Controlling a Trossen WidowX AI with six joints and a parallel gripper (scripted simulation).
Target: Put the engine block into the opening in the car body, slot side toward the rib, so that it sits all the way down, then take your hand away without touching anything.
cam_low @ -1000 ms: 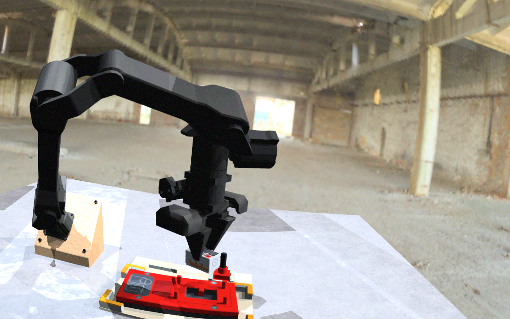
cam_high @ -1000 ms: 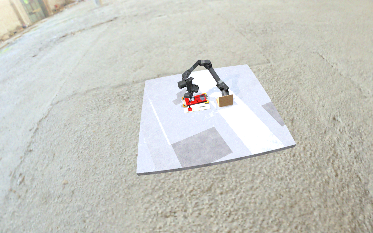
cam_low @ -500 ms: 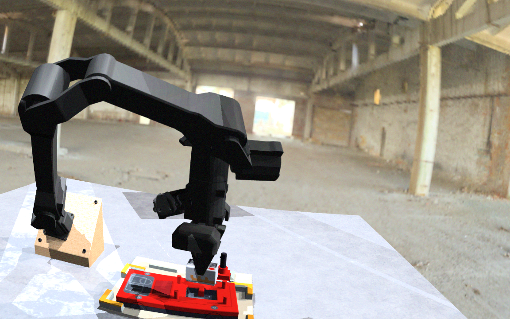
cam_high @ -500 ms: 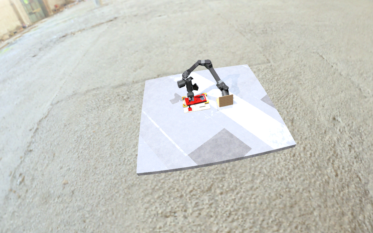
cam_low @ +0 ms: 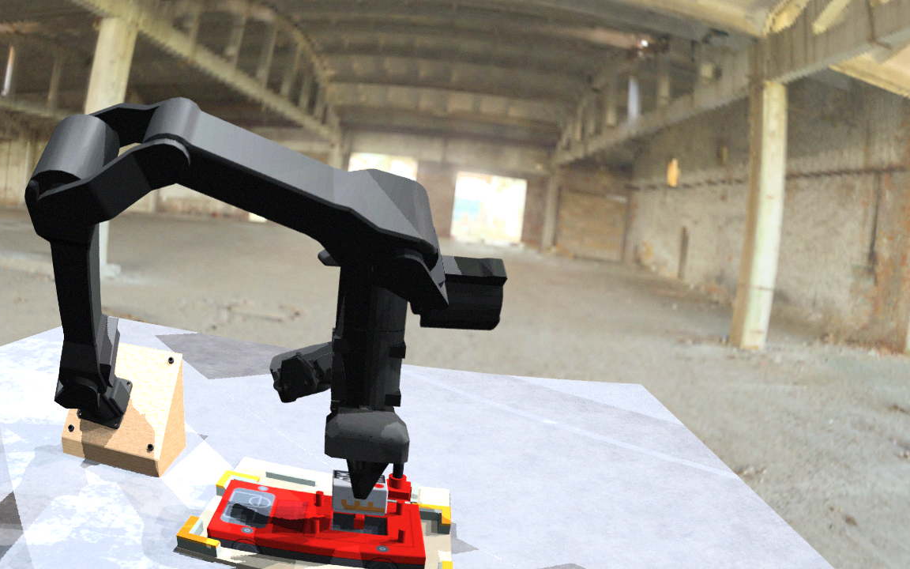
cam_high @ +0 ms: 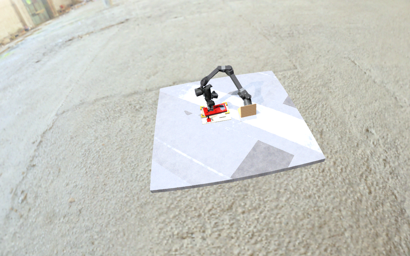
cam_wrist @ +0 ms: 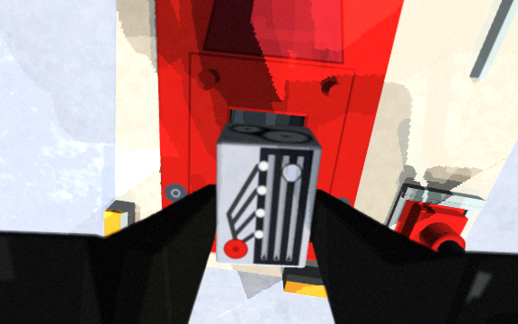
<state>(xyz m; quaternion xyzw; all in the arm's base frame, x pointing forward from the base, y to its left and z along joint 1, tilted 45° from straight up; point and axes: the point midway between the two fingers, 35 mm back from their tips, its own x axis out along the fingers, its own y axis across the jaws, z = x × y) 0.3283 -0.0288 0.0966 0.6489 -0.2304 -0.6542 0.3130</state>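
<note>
Right now the engine block is 10 mm below my gripper tip. Round my gripper tip: cream base plate (50 mm below, 30 mm behind, 20 mm to the left).
</note>
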